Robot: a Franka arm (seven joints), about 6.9 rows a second.
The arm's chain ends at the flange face. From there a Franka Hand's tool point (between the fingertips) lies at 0.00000 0.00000 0.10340 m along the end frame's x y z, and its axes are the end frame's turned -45 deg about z.
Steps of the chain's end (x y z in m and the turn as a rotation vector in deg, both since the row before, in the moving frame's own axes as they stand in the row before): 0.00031 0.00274 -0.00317 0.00 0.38 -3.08; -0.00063 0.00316 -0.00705 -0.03 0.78 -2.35; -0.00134 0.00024 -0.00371 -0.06 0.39 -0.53; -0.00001 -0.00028 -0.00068 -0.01 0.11 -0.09; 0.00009 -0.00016 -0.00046 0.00 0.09 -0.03
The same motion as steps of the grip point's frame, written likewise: -0.00122 0.00263 -0.00317 -0.27 0.27 -3.08; -0.00170 0.00280 -0.00706 -0.57 0.53 -2.35; -0.00069 -0.00021 -0.00371 -0.32 0.23 -0.53; 0.00032 -0.00005 -0.00068 -0.08 0.07 -0.09; 0.00029 0.00007 -0.00046 -0.06 0.06 -0.03
